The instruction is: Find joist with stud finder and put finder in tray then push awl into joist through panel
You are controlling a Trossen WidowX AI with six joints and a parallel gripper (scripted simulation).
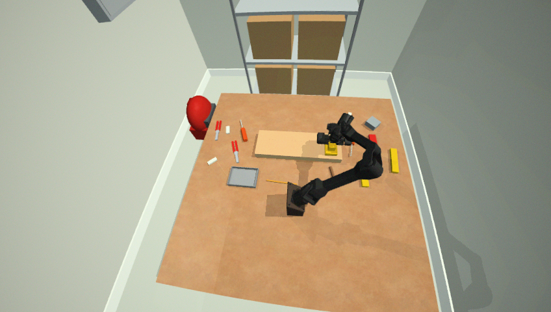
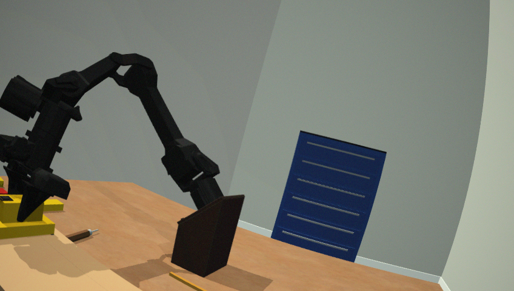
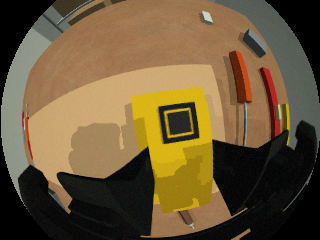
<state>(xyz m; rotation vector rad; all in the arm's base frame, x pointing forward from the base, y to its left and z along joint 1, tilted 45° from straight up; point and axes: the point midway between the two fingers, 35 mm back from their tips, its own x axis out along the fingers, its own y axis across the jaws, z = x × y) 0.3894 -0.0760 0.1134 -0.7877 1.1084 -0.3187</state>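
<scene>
Right now my gripper tip is 300 mm past the grey tray, 460 mm to the right of it and 50 mm above it. The rest, counted from my gripper tip: red level (50 mm ahead, 270 mm to the right, 50 mm below); then awl (190 mm behind, 50 mm to the right, 60 mm below); then yellow stud finder (10 mm ahead, 20 mm above).
</scene>
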